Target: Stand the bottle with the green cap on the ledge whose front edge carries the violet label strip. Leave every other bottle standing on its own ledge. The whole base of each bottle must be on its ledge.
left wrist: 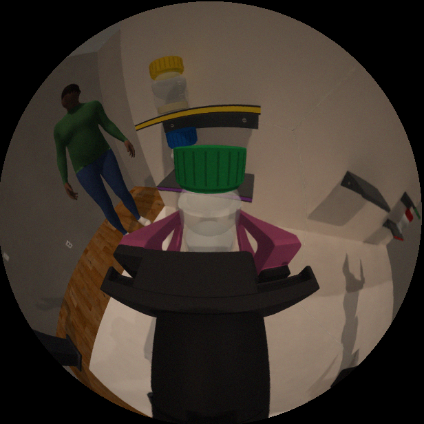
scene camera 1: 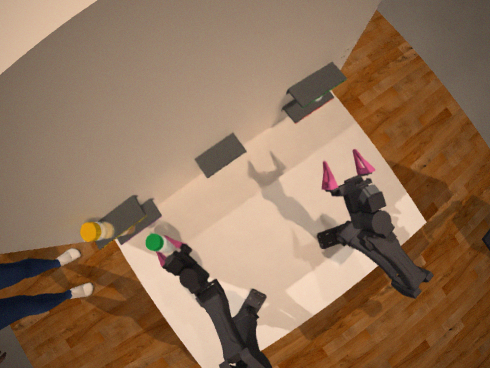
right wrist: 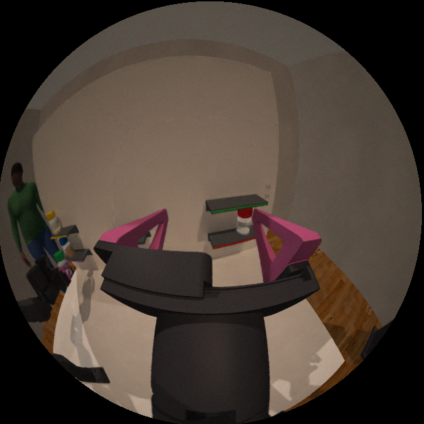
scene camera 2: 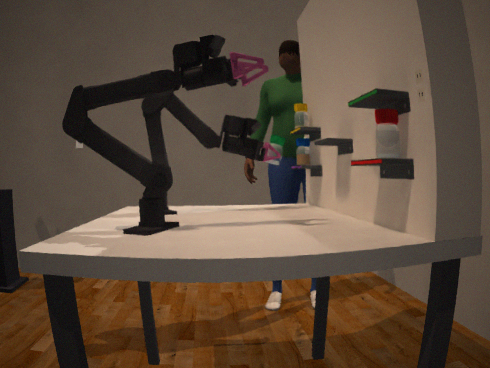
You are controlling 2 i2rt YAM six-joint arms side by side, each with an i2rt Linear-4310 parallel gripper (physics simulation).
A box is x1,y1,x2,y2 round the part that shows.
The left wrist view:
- my left gripper: [100,209,318,422]
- green-capped bottle: [173,145,245,251]
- yellow-capped bottle: [149,56,189,115]
